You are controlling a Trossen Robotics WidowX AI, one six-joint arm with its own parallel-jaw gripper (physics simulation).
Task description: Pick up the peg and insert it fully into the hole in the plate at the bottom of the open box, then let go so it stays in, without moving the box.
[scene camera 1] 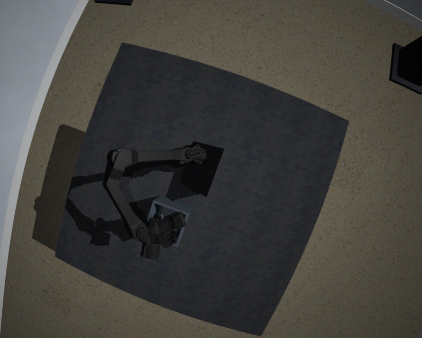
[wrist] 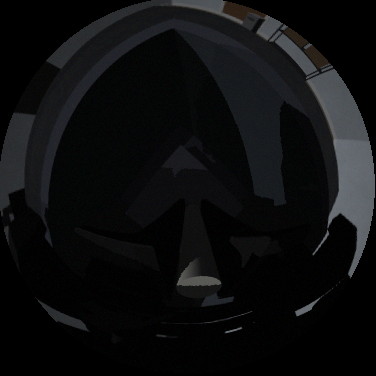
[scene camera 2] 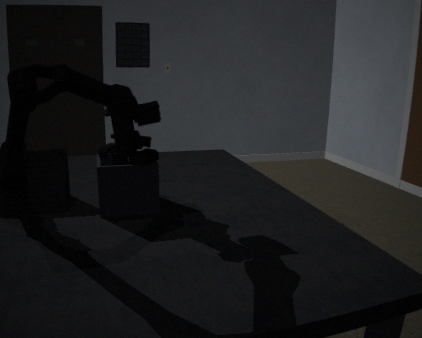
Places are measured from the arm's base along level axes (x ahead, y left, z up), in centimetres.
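Pixels of known places: gripper, fingertip midpoint: [scene camera 1: 169, 222] [wrist: 192, 203]; arm's base, origin of the base link: [scene camera 1: 203, 156] [scene camera 2: 14, 181].
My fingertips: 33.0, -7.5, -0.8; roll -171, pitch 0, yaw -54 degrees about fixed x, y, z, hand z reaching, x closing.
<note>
Ahead of a thing's pixels: the offset from my fingertips to its top centre, as dx, dy, dz. Level surfaces: height alone.
The open box {-1.5, -0.3, +6.9} [scene camera 1: 171, 205] [scene camera 2: 129, 191] [wrist: 227, 90] stands on the table, with its far inner walls dark and one side wall partly lit in the wrist view. My gripper [wrist: 192, 203] is shut on the peg {-0.5, -0.2, +7.4} [wrist: 196, 245], a pale grey round rod held between the fingers. The peg's near end face is lit. The fingers reach down inside the box, and scene camera 2 sees them hidden behind its wall. The plate {-1.5, -0.3, -0.8} [wrist: 182, 186] shows beyond the fingertips as a slightly lighter patch. The hole cannot be made out, and whether the peg's far end touches the plate is unclear.
A dark block [scene camera 1: 207, 172] [scene camera 2: 49, 180] stands on the table {dz -6.9} [scene camera 1: 270, 175] [scene camera 2: 350, 280] beside the arm's base. The arm [scene camera 1: 155, 156] [scene camera 2: 90, 86] bends over the box. Strong shadows cross the table.
</note>
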